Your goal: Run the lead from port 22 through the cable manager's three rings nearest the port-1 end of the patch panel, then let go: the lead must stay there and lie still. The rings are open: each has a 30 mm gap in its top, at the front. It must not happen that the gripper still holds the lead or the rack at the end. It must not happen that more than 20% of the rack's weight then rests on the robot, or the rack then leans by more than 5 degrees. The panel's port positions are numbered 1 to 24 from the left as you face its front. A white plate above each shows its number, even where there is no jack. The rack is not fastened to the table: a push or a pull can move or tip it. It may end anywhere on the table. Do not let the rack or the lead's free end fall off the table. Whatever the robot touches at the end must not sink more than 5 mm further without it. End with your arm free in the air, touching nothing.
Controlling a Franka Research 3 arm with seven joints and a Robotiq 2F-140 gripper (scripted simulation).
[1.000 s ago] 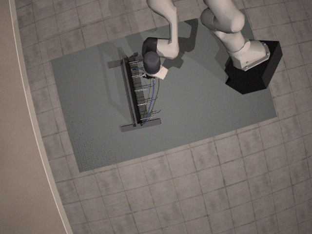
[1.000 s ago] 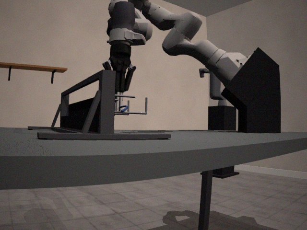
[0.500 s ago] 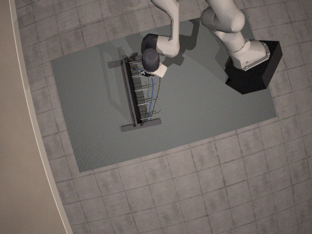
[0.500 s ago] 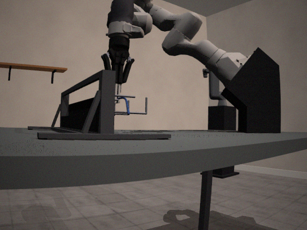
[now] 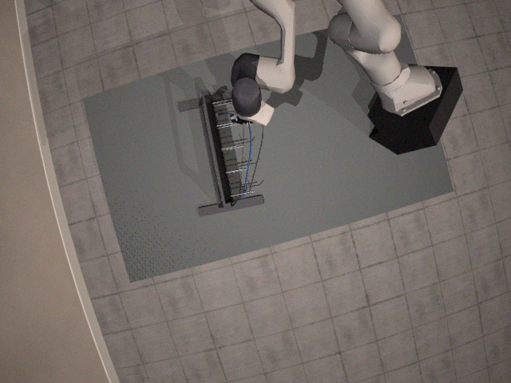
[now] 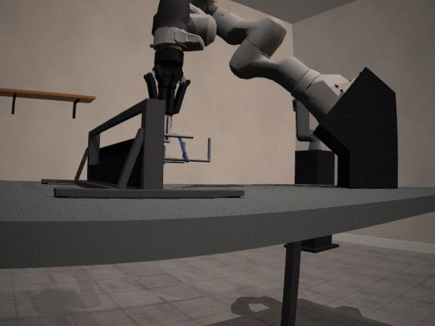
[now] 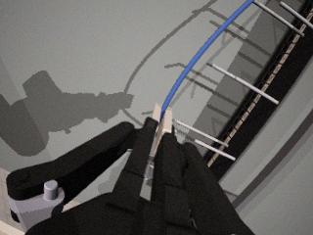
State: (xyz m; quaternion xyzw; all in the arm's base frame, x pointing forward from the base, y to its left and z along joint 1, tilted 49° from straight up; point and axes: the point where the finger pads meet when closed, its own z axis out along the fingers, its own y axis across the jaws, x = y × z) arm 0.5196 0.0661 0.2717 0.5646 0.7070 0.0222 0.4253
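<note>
Right now my hand is 16 cm short of the rack, 8 cm above it and 7 cm to the right of it.
</note>
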